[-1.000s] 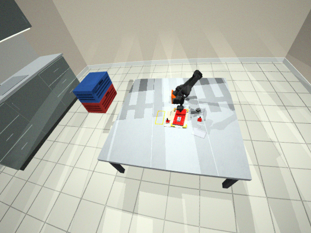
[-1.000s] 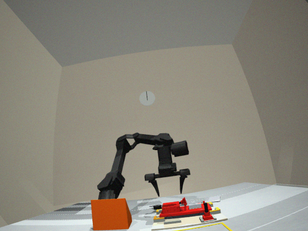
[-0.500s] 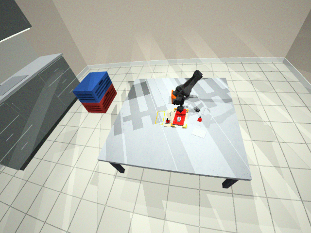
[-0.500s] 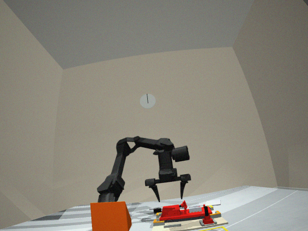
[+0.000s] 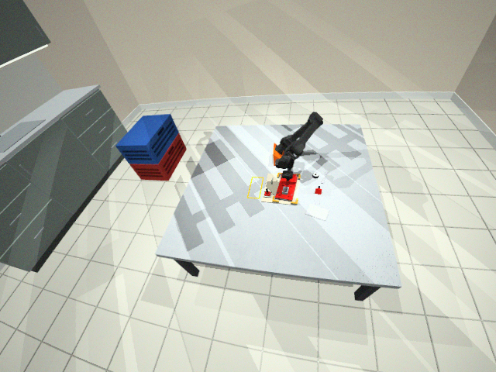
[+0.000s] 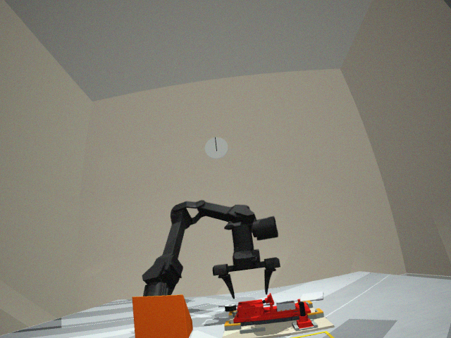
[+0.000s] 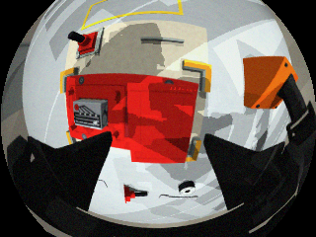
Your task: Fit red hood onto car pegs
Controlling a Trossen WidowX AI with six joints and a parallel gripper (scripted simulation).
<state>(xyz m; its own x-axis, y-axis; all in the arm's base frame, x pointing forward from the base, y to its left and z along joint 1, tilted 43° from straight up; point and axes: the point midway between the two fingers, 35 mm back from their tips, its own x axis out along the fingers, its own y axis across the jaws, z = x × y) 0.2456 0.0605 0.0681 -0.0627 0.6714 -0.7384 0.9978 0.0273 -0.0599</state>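
Now: gripper tip 30 mm above the hood.
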